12 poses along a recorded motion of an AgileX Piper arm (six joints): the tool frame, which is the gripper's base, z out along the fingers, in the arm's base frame.
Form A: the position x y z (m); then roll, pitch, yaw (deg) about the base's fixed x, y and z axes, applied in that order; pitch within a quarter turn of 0, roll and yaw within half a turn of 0.
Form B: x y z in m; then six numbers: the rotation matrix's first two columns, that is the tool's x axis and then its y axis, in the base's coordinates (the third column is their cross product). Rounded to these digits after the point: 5 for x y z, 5 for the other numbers.
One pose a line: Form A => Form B
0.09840 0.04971 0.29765 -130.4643 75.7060 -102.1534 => 0.09840 0.04971 0.29765 -0.05198 -0.24136 -0.96904 -0.47921 0.85736 -0.18784
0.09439 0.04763 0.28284 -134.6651 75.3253 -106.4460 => 0.09439 0.04763 0.28284 -0.07172 -0.24297 -0.96738 -0.47941 0.85889 -0.18018
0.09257 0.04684 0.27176 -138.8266 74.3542 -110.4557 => 0.09257 0.04684 0.27176 -0.09425 -0.25268 -0.96295 -0.48370 0.85703 -0.17755
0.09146 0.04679 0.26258 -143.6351 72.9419 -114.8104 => 0.09146 0.04679 0.26258 -0.12309 -0.26627 -0.95601 -0.49308 0.85242 -0.17393
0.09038 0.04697 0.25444 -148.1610 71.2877 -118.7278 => 0.09038 0.04697 0.25444 -0.15420 -0.28133 -0.94714 -0.50481 0.84648 -0.16924
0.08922 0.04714 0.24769 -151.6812 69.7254 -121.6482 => 0.08922 0.04714 0.24769 -0.18182 -0.29499 -0.93804 -0.51592 0.84072 -0.16438
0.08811 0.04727 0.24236 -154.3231 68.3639 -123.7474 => 0.08811 0.04727 0.24236 -0.20483 -0.30658 -0.92954 -0.52564 0.83557 -0.15976
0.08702 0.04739 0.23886 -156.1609 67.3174 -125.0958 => 0.08702 0.04739 0.23886 -0.22171 -0.31552 -0.92266 -0.53398 0.83100 -0.15586
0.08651 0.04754 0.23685 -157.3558 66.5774 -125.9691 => 0.08651 0.04754 0.23685 -0.23348 -0.32172 -0.91760 -0.53945 0.82800 -0.15304
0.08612 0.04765 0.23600 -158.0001 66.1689 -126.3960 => 0.08612 0.04765 0.23600 -0.23974 -0.32523 -0.91474 -0.54300 0.82598 -0.15136
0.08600 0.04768 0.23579 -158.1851 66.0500 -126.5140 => 0.08600 0.04768 0.23579 -0.24154 -0.32626 -0.91390 -0.54408 0.82536 -0.15085
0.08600 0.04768 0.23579 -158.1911 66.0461 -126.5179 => 0.08600 0.04768 0.23579 -0.24160 -0.32629 -0.91387 -0.54411 0.82534 -0.15083
